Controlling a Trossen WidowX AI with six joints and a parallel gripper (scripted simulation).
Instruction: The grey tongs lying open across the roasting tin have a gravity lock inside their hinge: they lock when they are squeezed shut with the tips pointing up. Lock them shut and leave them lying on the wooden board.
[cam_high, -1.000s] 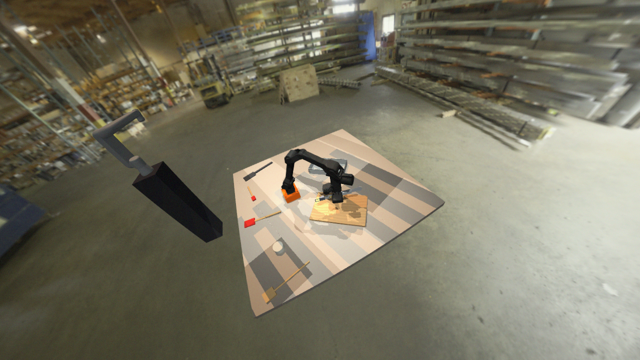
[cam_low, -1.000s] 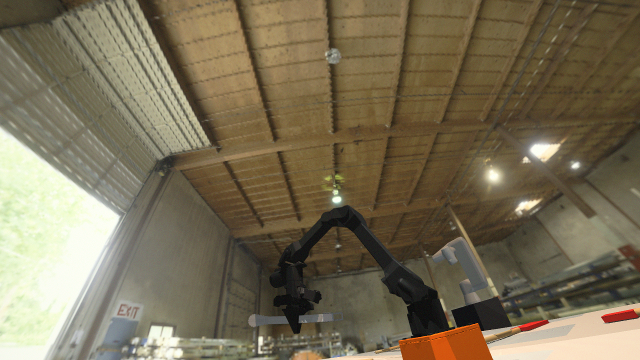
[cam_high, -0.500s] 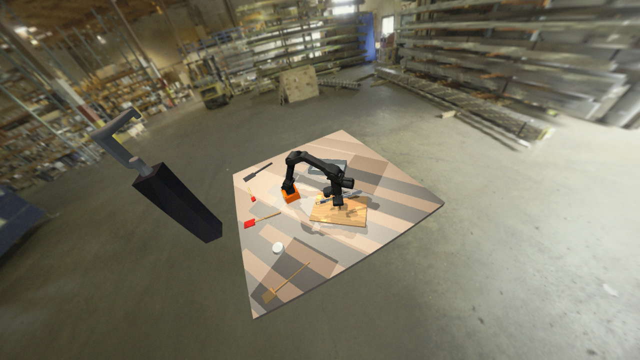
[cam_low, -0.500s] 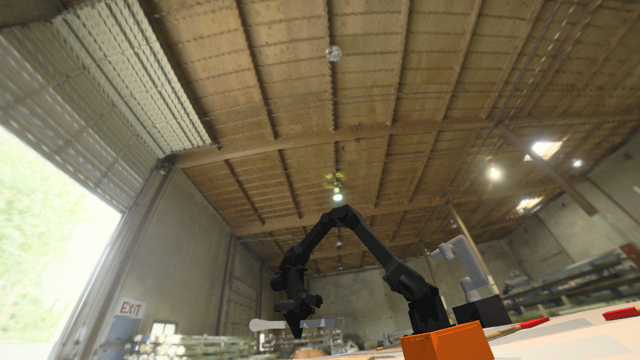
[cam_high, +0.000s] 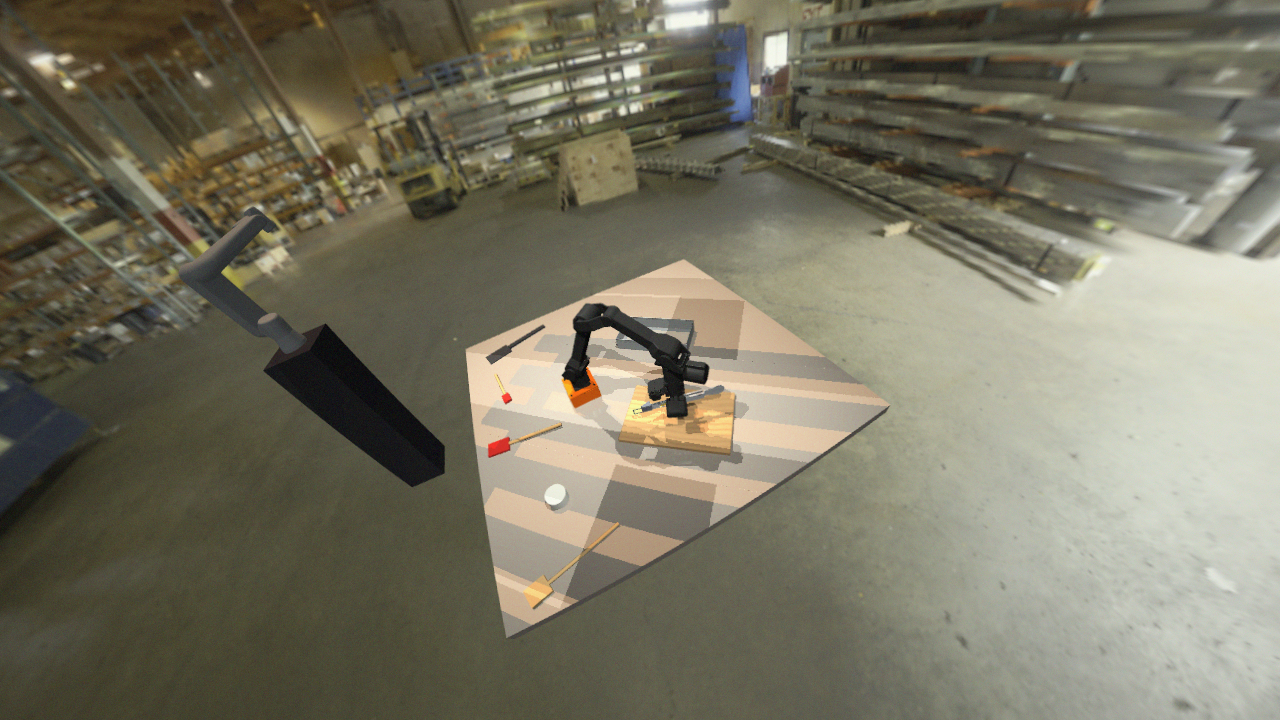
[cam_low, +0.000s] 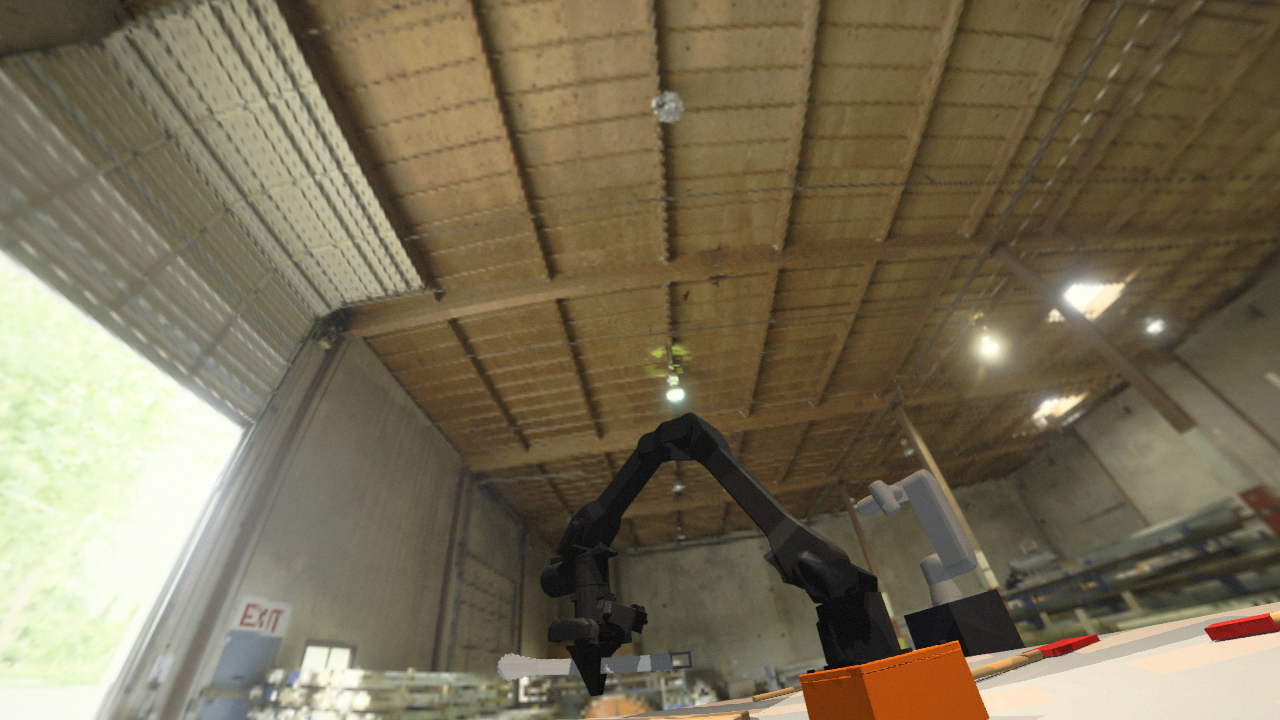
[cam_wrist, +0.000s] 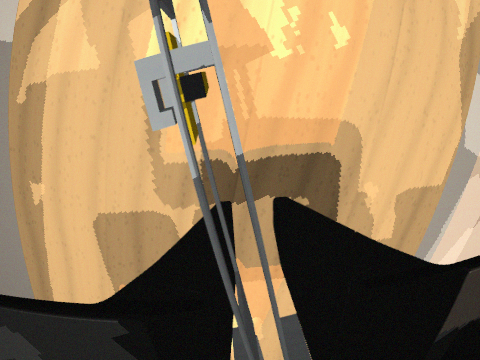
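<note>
My gripper tip is 5 cm above the wooden board. The rest, counted from my gripper tip: roasting tin 41 cm to the left, 12 cm ahead, 3 cm below; then yellow piece 4 cm behind, 4 cm above, 1 cm to the left; then white puck 46 cm behind, 8 cm to the right, 4 cm below.
</note>
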